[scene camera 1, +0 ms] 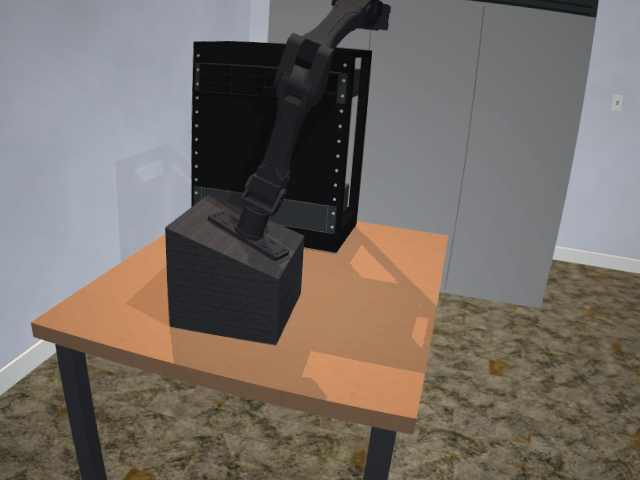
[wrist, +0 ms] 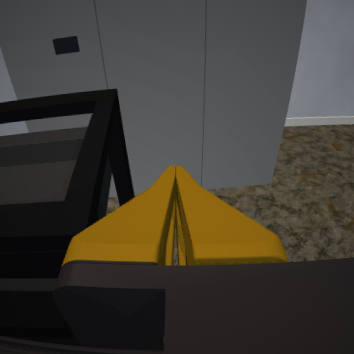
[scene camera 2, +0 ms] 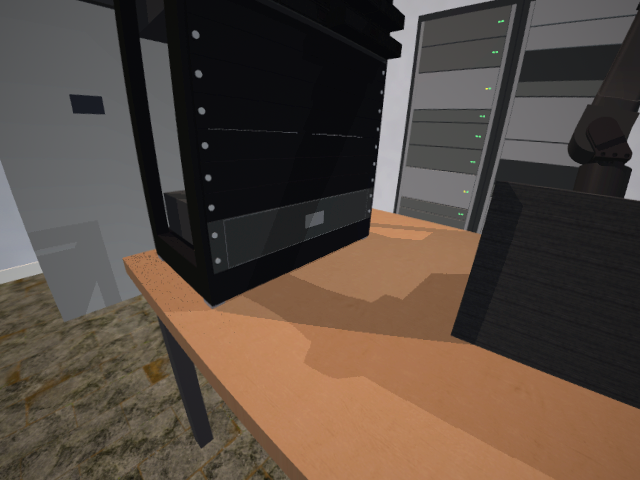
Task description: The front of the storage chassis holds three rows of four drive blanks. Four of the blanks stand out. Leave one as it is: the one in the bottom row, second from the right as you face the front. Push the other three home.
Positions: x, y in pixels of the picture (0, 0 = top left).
A black rack shows in scene camera 1, in the wrist view (62, 176) and in scene camera 2. The same spot on the black rack: (scene camera 2: 257, 204) is (scene camera 1: 219, 185).
